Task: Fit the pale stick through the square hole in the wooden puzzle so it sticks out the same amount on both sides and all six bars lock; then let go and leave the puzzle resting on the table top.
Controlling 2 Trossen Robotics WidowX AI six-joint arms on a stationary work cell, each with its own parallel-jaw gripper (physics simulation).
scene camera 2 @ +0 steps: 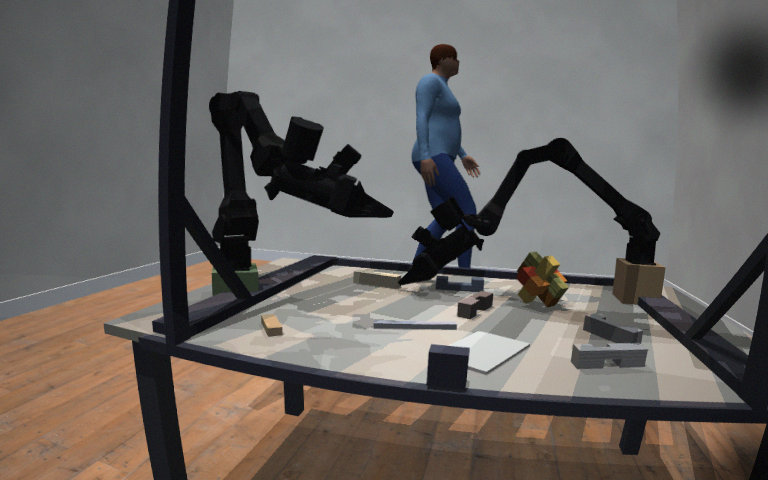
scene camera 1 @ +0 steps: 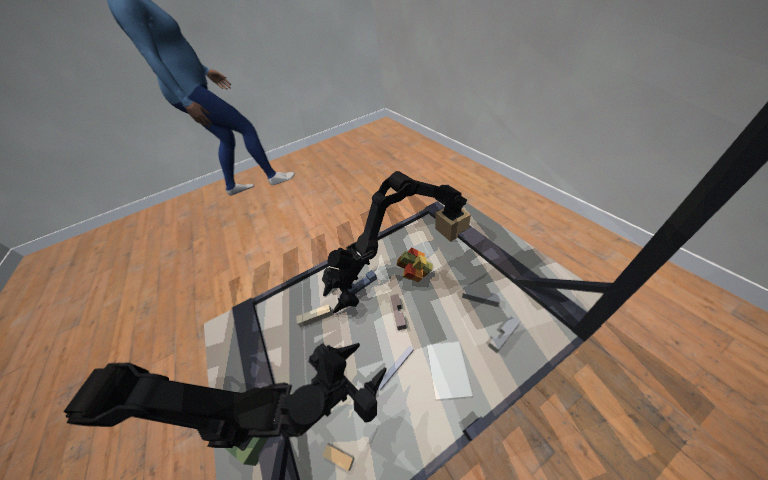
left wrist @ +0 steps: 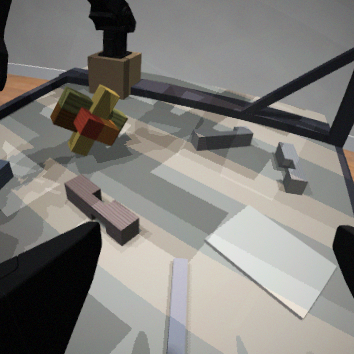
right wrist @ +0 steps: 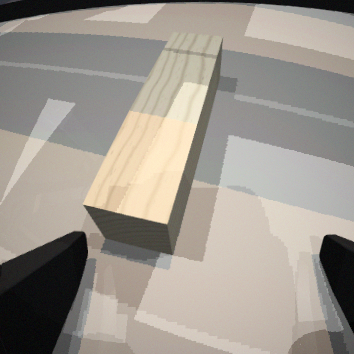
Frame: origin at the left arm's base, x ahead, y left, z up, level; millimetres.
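Where they show: left gripper, fingertip midpoint: (scene camera 2: 391,214) (scene camera 1: 372,356) (left wrist: 221,236); right gripper, fingertip midpoint: (scene camera 2: 402,280) (scene camera 1: 328,304) (right wrist: 207,246); left arm's base, origin of the base link: (scene camera 2: 234,267); right arm's base, origin of the base link: (scene camera 2: 640,262) (scene camera 1: 452,213) (left wrist: 114,53).
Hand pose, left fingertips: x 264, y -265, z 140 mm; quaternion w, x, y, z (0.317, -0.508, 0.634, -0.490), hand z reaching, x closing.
Things, the pixels of their top centre, and the offset from my left fingertips.
- pale stick, middle of its top: (right wrist: 170,95) (scene camera 2: 377,273) (scene camera 1: 313,313) 86 mm ahead, 317 mm left, 173 mm down
- mauve notched bar, middle of its top: (left wrist: 98,198) (scene camera 2: 476,297) (scene camera 1: 397,309) 213 mm ahead, 48 mm left, 173 mm down
- blue bar, middle of its top: (scene camera 2: 460,277) (scene camera 1: 361,280) 271 mm ahead, 225 mm left, 173 mm down
- thin lavender strip, middle of its top: (left wrist: 177,319) (scene camera 2: 415,322) (scene camera 1: 395,366) 49 mm ahead, 17 mm right, 192 mm down
- white plate, middle of its top: (left wrist: 272,253) (scene camera 2: 482,348) (scene camera 1: 448,368) 106 mm ahead, 158 mm right, 197 mm down
- tan block, middle of its top: (scene camera 2: 271,320) (scene camera 1: 337,457) 204 mm back, 26 mm left, 187 mm down
The pale stick (scene camera 1: 313,315) (scene camera 2: 376,278) (right wrist: 160,150) lies flat on the table top, at the far side in scene camera 2. The wooden puzzle (scene camera 1: 414,264) (scene camera 2: 542,280) (left wrist: 90,120), a cross-shaped cluster of red, orange, yellow and green bars, rests tilted on the table; its square hole cannot be made out. My right gripper (scene camera 1: 331,301) (scene camera 2: 400,282) (right wrist: 207,246) is open and empty, low over the table by the stick's near end, with the stick left of centre between the fingers in its wrist view. My left gripper (scene camera 1: 370,357) (scene camera 2: 390,212) (left wrist: 221,236) is open and empty, high above the table.
A mauve notched bar (scene camera 1: 400,320) (left wrist: 102,209), a blue bar (scene camera 2: 459,284), two grey bars (scene camera 2: 611,328) (scene camera 2: 608,356), a thin lavender strip (scene camera 1: 397,367) (left wrist: 179,305), a white plate (scene camera 1: 450,370) (scene camera 2: 490,350) and a tan block (scene camera 1: 338,456) (scene camera 2: 271,325) lie on the table.
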